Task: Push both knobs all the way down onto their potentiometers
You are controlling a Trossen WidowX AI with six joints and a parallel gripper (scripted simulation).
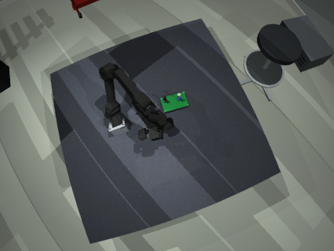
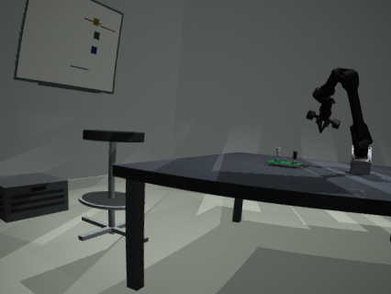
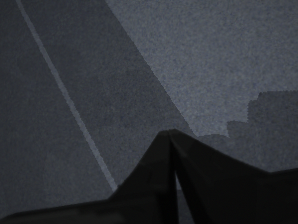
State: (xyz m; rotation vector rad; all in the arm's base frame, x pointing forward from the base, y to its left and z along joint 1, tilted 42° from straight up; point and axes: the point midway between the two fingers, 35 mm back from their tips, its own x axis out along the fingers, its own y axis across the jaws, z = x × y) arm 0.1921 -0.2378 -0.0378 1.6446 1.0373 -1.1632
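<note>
Now: gripper tip 12 cm short of the dark knob, 26 cm to the right of it and 12 cm above it.
</note>
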